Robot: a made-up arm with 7 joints.
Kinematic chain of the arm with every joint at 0, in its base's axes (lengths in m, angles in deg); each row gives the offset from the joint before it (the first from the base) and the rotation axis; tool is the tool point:
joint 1: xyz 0 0 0 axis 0 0.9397 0.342
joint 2: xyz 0 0 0 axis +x
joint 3: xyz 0 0 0 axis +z
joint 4: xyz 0.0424 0 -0.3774 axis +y
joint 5: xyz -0.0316 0 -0.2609 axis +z
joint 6: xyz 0 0 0 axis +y
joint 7: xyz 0 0 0 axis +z
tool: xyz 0 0 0
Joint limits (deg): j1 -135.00..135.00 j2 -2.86..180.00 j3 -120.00..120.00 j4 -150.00..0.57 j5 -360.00..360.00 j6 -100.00..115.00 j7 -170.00..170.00
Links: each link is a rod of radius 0.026 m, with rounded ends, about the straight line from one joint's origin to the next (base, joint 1, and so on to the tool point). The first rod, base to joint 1, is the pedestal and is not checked.
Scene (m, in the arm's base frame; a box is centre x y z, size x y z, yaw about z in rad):
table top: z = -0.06
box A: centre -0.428 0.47 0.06 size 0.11 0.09 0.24 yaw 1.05
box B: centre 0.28 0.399 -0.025 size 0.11 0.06 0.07 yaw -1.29
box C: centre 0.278 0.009 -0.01 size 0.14 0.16 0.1 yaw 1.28
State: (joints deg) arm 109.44 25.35 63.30 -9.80 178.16 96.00 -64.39
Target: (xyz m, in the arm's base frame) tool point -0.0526 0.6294 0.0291
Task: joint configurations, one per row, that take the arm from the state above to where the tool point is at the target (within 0.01 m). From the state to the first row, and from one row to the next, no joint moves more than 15 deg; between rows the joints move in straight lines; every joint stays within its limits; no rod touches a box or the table.
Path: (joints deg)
1: 115.83 39.32 61.79 -14.57 176.81 100.75 -61.55
2: 122.22 53.28 60.28 -19.33 175.47 105.50 -58.72
3: 128.61 67.25 58.77 -24.10 174.12 110.25 -55.88
4: 135.00 81.21 57.25 -28.86 172.78 115.00 -53.05
5: 121.42 81.91 54.82 -29.76 173.67 111.83 -54.94
6: 107.85 82.60 52.39 -30.65 174.57 108.67 -56.83
7: 94.27 83.30 49.96 -31.55 175.47 105.50 -58.72
8: 80.70 84.00 47.53 -32.44 176.37 102.33 -60.61
9: 67.12 84.69 45.09 -33.34 177.26 99.17 -62.50
10: 53.55 85.39 42.66 -34.23 178.16 96.00 -64.39

